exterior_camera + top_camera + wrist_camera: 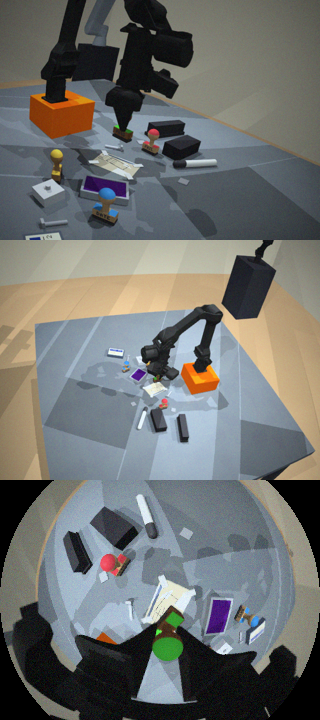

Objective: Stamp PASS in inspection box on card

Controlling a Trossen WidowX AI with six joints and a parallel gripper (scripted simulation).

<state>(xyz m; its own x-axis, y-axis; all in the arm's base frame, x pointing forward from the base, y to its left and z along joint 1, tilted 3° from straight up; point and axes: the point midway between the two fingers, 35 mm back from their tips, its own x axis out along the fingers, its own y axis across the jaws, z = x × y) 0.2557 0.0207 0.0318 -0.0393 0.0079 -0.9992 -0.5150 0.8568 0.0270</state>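
Right now the card is 90 mm below my gripper tip and 10 mm to the right of it. Also, from my gripper tip: red stamp (120 mm to the left, 70 mm below, 10 mm ahead); green stamp (right at my gripper tip); purple ink pad (110 mm to the right, 80 mm below, 60 mm ahead).
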